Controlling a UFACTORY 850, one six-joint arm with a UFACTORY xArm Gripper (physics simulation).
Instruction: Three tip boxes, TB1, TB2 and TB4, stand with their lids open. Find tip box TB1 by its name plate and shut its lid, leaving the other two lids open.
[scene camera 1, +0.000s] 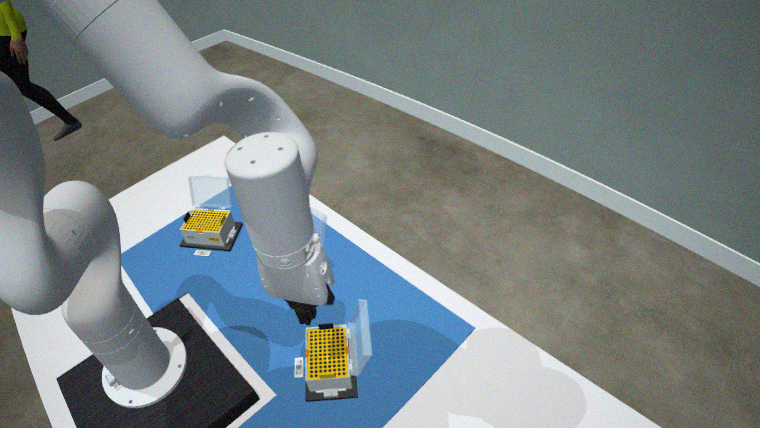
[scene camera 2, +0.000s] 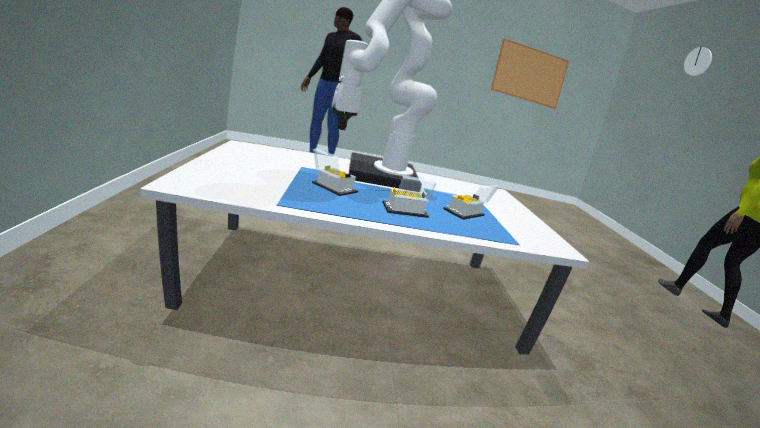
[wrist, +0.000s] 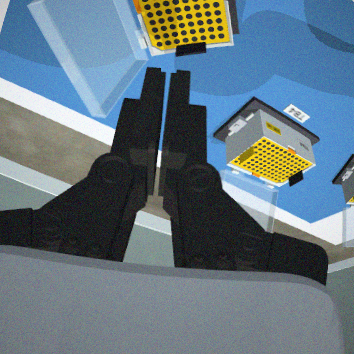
Path:
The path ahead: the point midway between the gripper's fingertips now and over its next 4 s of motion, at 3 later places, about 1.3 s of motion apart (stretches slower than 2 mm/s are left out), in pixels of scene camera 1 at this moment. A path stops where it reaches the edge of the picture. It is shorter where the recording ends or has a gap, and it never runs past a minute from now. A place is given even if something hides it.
My gripper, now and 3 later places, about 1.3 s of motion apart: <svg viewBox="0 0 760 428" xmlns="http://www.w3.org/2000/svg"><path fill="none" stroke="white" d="M307 317L384 327L362 320L331 398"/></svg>

